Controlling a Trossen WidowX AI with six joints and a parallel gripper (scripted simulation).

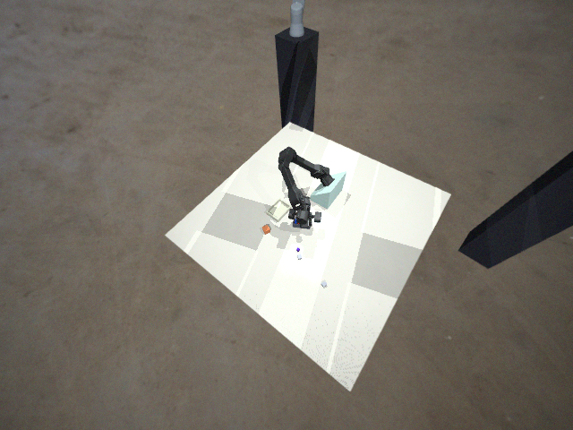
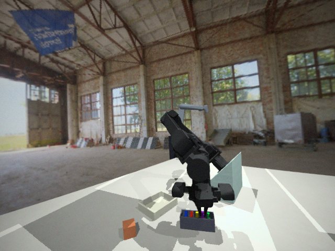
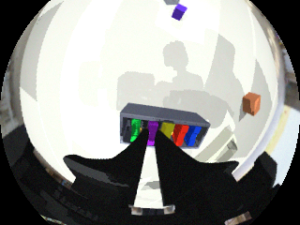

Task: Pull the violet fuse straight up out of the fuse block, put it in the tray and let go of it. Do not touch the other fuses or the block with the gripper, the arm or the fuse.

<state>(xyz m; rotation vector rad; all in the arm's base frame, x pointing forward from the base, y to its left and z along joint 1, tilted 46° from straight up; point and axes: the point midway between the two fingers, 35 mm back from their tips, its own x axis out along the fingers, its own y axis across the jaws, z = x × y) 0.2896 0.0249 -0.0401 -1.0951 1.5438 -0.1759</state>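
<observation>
Now: the pale tray 30 mm ahead of my gripper tip, 200 mm to the right of it and 30 mm below it. Also, from my gripper tip: violet fuse 10 mm below.
</observation>
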